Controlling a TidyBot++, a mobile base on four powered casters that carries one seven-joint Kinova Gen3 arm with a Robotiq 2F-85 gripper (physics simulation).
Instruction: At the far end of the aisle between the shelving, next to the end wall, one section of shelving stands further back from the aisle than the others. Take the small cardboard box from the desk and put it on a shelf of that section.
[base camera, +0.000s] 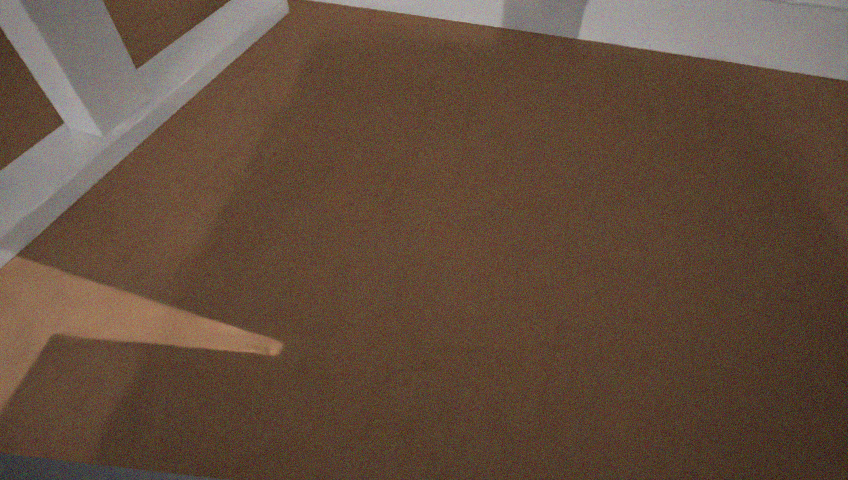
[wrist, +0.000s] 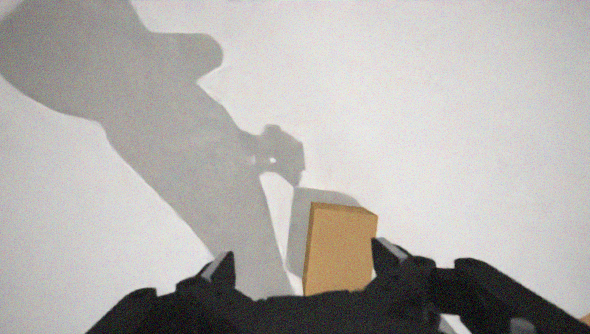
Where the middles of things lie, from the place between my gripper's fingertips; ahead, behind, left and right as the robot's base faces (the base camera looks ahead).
Now: hand 100 mm above the small cardboard box (wrist: 338, 256), 50 mm past it and 10 mm to the left of it.
